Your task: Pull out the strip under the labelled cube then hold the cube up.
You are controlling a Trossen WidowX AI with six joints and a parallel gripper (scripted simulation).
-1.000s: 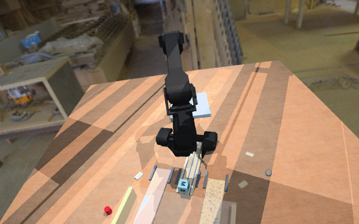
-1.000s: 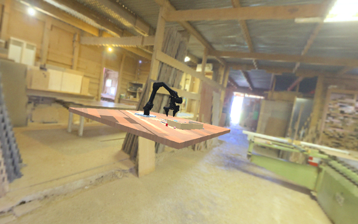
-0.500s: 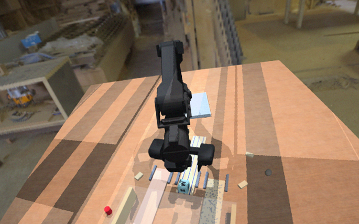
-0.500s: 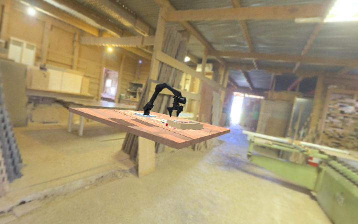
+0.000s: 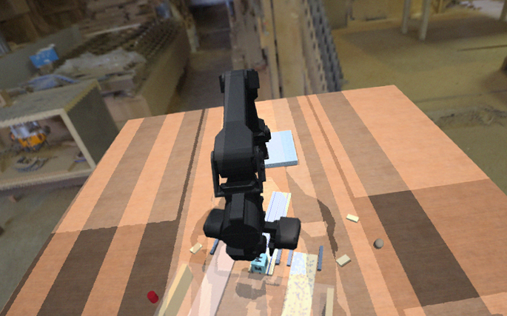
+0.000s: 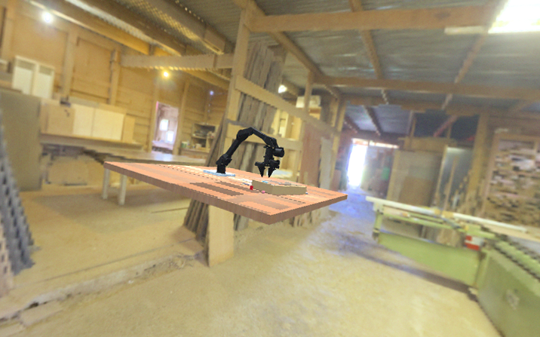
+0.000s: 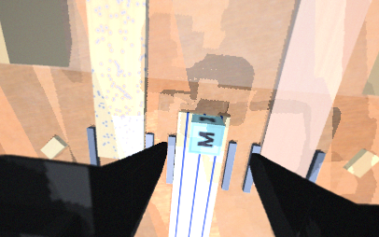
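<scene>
The cube lies 40 mm below my gripper tip. Round my gripper tip: striped strip 110 mm behind, 40 mm to the left, 60 mm below.
</scene>
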